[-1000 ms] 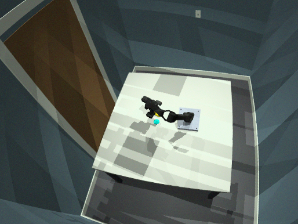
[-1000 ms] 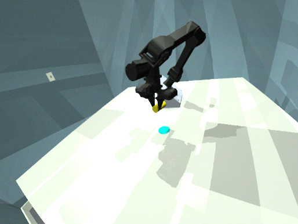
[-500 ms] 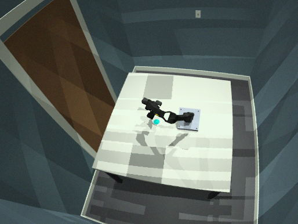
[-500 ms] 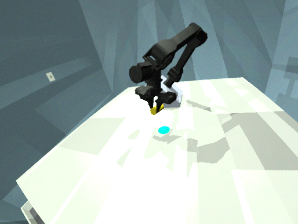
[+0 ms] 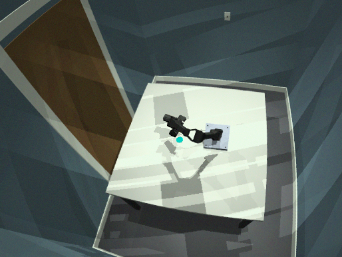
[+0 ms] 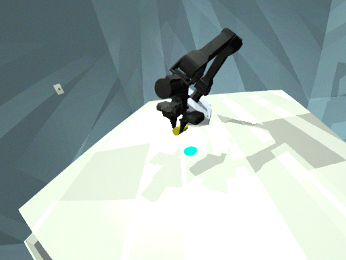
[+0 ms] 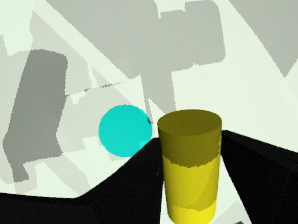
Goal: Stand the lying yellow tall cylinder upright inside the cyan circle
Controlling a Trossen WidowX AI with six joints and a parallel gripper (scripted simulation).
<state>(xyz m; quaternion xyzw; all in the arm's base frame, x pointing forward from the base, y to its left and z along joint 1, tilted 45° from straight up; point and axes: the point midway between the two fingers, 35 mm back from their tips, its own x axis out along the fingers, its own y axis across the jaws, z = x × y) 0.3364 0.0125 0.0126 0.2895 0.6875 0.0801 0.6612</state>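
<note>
Now: the cyan circle 110 mm below my gripper tip, 40 mm to the left of it and 10 mm behind it. Also, from my gripper tip: yellow cylinder (20 mm behind, 10 mm to the left).
</note>
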